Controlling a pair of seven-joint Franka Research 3 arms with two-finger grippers.
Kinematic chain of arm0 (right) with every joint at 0, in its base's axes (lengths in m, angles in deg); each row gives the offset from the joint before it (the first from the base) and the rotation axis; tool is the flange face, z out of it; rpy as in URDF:
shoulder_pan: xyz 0 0 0.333 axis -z
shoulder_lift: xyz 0 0 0 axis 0.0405 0.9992 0
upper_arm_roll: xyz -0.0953 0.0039 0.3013 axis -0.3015 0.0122 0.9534
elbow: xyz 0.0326 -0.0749 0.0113 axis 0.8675 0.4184 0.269
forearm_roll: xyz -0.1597 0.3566 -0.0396 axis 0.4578 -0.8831 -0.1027
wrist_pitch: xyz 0 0 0 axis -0.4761 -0.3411 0.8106
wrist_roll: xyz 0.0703 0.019 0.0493 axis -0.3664 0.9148 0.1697
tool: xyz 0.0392 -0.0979 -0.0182 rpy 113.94 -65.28 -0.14
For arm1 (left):
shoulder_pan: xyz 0 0 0.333 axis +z
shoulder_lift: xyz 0 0 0 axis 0.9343 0.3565 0
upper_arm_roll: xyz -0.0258 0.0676 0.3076 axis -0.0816 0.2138 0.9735
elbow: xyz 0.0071 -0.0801 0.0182 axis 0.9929 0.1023 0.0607
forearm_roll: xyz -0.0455 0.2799 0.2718 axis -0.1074 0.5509 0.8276
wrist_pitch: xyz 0 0 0 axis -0.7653 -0.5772 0.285
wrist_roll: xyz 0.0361 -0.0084 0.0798 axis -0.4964 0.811 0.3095
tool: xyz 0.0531 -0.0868 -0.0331 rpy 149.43 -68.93 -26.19
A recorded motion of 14 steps. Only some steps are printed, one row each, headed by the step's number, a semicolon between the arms.
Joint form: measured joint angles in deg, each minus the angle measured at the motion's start. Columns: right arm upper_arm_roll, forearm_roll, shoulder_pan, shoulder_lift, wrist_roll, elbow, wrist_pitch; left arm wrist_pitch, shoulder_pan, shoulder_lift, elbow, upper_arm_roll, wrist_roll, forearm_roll.
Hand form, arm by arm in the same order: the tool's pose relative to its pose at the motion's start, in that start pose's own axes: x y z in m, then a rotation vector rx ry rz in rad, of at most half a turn. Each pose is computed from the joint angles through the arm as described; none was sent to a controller.
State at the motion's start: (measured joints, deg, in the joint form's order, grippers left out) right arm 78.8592 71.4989 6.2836 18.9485 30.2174 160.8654 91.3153; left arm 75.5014 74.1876 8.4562 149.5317 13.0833 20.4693 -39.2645
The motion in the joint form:
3: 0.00 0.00 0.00 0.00 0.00 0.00 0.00; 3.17 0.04 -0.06 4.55 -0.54 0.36 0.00
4: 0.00 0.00 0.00 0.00 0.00 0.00 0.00; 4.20 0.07 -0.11 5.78 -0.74 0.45 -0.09
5: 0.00 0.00 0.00 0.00 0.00 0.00 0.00; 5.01 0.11 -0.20 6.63 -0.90 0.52 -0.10
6: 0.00 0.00 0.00 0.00 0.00 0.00 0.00; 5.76 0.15 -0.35 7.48 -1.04 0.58 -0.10
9: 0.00 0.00 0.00 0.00 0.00 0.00 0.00; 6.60 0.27 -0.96 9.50 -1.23 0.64 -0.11
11: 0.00 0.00 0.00 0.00 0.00 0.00 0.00; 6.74 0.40 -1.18 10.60 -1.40 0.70 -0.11
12: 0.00 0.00 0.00 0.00 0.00 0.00 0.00; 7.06 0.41 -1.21 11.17 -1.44 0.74 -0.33
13: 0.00 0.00 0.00 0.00 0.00 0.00 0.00; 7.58 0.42 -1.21 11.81 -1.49 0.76 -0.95
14: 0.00 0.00 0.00 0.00 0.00 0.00 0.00; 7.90 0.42 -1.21 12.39 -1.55 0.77 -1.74
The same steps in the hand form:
3: 0.0000 0.0000 0.0000 0.0000 0.0000 0.0000; -0.0119 -0.0005 0.0316 0.0093 -0.0216 -0.0009
4: 0.0000 0.0000 0.0000 0.0000 0.0000 0.0000; -0.0153 -0.0004 0.0395 0.0098 -0.0243 -0.0012
5: 0.0000 0.0000 0.0000 0.0000 0.0000 0.0000; -0.0177 -0.0003 0.0444 0.0104 -0.0233 -0.0010
6: 0.0000 0.0000 0.0000 0.0000 0.0000 0.0000; -0.0202 -0.0005 0.0488 0.0111 -0.0222 -0.0009
9: 0.0000 0.0000 0.0000 0.0000 0.0000 0.0000; -0.0281 -0.0027 0.0585 0.0152 -0.0315 -0.0020
11: 0.0000 0.0000 0.0000 0.0000 0.0000 0.0000; -0.0330 -0.0041 0.0651 0.0195 -0.0437 -0.0031
12: 0.0000 0.0000 0.0000 0.0000 0.0000 0.0000; -0.0350 -0.0045 0.0688 0.0178 -0.0481 -0.0059
13: 0.0000 0.0000 0.0000 0.0000 0.0000 0.0000; -0.0371 -0.0047 0.0729 0.0103 -0.0522 -0.0123
14: 0.0000 0.0000 0.0000 0.0000 0.0000 0.0000; -0.0394 -0.0045 0.0769 0.0013 -0.0593 -0.0200

